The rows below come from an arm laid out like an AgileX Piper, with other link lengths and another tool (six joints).
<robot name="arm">
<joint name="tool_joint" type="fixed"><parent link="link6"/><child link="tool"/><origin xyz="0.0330 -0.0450 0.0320" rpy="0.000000 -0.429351 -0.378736"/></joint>
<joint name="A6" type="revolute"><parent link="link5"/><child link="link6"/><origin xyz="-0.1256 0.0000 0.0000" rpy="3.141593 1.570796 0.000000"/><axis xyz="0 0 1"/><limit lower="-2.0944" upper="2.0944"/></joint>
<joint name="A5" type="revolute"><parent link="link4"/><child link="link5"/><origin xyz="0.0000 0.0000 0.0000" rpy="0.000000 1.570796 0.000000"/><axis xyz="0 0 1"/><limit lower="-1.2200" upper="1.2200"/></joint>
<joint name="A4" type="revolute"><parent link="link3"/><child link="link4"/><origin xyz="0.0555 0.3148 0.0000" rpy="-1.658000 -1.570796 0.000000"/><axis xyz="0 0 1"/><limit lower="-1.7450" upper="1.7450"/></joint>
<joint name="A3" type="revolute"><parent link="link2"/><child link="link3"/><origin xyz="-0.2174 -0.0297 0.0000" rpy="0.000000 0.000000 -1.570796"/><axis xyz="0 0 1"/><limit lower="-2.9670" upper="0.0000"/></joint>
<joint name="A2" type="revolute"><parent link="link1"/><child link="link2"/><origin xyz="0.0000 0.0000 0.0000" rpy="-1.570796 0.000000 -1.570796"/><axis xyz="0 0 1"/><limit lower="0.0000" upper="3.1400"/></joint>
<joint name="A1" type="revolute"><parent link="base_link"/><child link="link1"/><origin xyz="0.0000 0.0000 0.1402" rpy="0.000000 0.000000 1.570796"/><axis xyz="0 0 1"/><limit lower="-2.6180" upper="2.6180"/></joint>
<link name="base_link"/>
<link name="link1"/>
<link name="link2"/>
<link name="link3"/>
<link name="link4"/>
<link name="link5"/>
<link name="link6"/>
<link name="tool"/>
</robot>
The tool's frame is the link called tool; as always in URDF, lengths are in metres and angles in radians.
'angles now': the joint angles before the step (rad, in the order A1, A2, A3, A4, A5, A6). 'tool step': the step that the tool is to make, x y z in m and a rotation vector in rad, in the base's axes. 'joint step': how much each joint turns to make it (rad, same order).
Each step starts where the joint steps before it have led.
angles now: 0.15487 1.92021 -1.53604 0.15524 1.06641 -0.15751
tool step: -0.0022 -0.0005 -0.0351 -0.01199 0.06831 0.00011
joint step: 0.00008 0.07157 -0.00033 -0.00130 -0.00194 0.00011
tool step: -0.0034 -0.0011 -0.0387 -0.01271 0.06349 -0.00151
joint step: -0.00009 0.08058 0.00049 -0.00190 -0.01656 -0.00015
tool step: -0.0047 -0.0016 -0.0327 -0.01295 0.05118 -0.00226
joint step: 0.00010 0.06938 -0.00041 -0.00434 -0.01687 0.00216
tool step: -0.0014 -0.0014 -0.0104 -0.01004 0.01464 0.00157
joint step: -0.00006 0.02358 -0.00191 -0.00842 -0.00595 0.00189
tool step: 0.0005 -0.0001 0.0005 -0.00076 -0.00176 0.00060
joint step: -0.00010 0.00006 -0.00152 -0.00118 -0.00015 -0.00011
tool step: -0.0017 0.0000 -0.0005 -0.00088 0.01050 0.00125
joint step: 0.00019 -0.00010 0.00009 0.00000 0.01060 0.00019
